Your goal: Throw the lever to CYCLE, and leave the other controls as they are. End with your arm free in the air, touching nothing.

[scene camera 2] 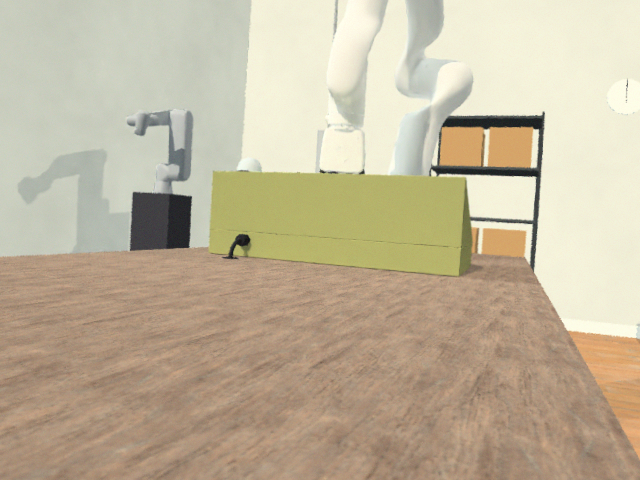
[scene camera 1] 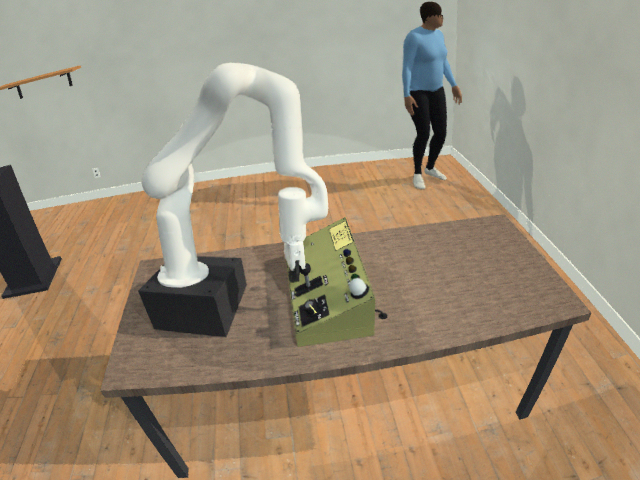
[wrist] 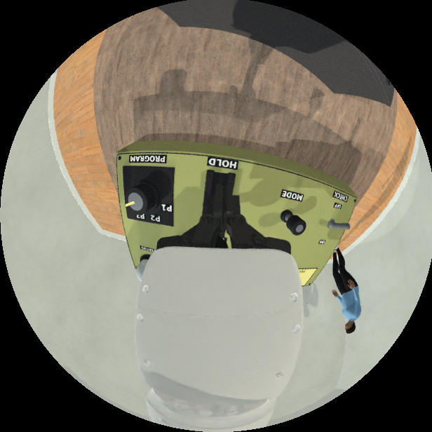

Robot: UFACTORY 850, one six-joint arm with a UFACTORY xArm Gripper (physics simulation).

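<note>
The green console stands on the table. Its black lever rises near vertical from the middle of its slot, between the HOLD label and the CYCLE label; its exact position is unclear. My gripper is shut and empty. Its fingertips are low over the panel, at the HOLD side of the lever's knob, close to it or touching. In the wrist view the fingers and gripper body hide the lever. In scene camera 2 the console hides the fingers.
The PROGRAM knob is beside the slot. The MODE knob and CHECK toggle are on the other side. A white dome and several small lamps line the panel's upper part. A person stands beyond the table.
</note>
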